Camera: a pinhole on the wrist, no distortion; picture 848 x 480 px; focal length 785.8 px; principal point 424.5 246.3 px. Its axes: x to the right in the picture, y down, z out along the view. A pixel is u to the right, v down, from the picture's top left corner.
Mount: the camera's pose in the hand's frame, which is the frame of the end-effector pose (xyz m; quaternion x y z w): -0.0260 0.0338 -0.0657 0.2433 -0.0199 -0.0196 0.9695
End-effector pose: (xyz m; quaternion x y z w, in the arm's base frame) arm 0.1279 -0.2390 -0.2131 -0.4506 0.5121 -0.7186 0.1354
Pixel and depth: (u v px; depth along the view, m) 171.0 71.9 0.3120
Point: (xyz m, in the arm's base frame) 0.3894 -0.1770 -0.1288
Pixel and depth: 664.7 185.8 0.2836
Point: 0.2736 -0.3236 -0.0716
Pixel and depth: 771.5 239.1 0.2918
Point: 0.2609 -0.3669 -0.0584
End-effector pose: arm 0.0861 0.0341 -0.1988 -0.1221 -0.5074 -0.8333 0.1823
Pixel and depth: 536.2 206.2 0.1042
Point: 0.0925 0.0671 -0.2108
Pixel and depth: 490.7 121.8 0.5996
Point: -0.0429 0.5485 -0.2790
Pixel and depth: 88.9 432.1 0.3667
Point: 0.2465 0.3542 -0.1860
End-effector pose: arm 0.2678 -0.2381 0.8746 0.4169 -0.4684 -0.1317 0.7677
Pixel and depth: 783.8 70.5 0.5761
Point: 0.1225 -0.7854 0.8052
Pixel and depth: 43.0 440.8 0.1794
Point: 0.1140 -0.2286 0.8192
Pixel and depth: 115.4 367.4 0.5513
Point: -0.2223 -0.4014 0.7016
